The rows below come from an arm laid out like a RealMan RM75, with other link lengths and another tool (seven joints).
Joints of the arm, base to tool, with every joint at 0 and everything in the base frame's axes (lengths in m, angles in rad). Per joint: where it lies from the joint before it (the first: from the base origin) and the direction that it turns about. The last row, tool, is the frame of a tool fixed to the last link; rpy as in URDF.
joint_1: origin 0 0 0.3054 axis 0 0 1
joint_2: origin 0 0 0 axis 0 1 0
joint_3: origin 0 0 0.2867 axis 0 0 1
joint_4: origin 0 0 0 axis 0 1 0
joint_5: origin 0 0 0.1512 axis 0 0 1
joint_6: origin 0 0 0 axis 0 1 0
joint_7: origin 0 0 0.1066 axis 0 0 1
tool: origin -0.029 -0.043 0.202 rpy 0 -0.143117 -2.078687
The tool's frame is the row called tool.
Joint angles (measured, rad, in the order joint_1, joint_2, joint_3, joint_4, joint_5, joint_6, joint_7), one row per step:
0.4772 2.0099 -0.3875 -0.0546 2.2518 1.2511 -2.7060
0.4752 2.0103 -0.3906 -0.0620 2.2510 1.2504 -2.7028
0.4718 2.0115 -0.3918 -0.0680 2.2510 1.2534 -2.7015
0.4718 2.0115 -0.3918 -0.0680 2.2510 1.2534 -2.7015
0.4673 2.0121 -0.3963 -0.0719 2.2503 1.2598 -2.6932
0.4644 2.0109 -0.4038 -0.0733 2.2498 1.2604 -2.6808
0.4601 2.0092 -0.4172 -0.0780 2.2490 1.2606 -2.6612
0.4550 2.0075 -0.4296 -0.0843 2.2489 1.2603 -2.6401
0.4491 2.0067 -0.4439 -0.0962 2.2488 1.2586 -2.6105
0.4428 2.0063 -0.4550 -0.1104 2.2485 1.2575 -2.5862
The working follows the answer.
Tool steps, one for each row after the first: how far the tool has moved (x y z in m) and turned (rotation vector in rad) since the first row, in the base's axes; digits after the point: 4 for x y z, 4 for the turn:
-0.0005 -0.0002 0.0008 0.0003 -0.0036 0.0020
-0.0008 -0.0014 0.0020 0.0034 -0.0065 0.0040
-0.0008 -0.0014 0.0020 0.0034 -0.0065 0.0040
-0.0015 -0.0028 0.0023 0.0033 -0.0034 0.0099
-0.0012 -0.0030 0.0012 -0.0028 0.0034 0.0132
-0.0012 -0.0031 -0.0004 -0.0127 0.0119 0.0194
-0.0007 -0.0036 -0.0013 -0.0209 0.0216 0.0244
-0.0002 -0.0039 -0.0019 -0.0294 0.0358 0.0312
0.0000 -0.0046 -0.0012 -0.0339 0.0446 0.0372

Tool pose at each row, in the base's axes (x y z in m, rotation vector in rad; rounded; the steps above come from the unrounded poses):
0.3436 0.4849 0.2192 -1.2787 -0.9927 -0.8125
0.3431 0.4847 0.2200 -1.2763 -0.9966 -0.8136
0.3427 0.4835 0.2212 -1.2715 -0.9985 -0.8154
0.3427 0.4835 0.2212 -1.2715 -0.9985 -0.8154
0.3420 0.4821 0.2214 -1.2691 -0.9994 -0.8086
0.3424 0.4819 0.2204 -1.2743 -0.9990 -0.7988
0.3424 0.4818 0.2187 -1.2816 -1.0008 -0.7839
0.3429 0.4813 0.2178 -1.2884 -1.0000 -0.7699
0.3433 0.4810 0.2172 -1.2956 -0.9969 -0.7510
0.3435 0.4802 0.2180 -1.2984 -0.9955 -0.7384

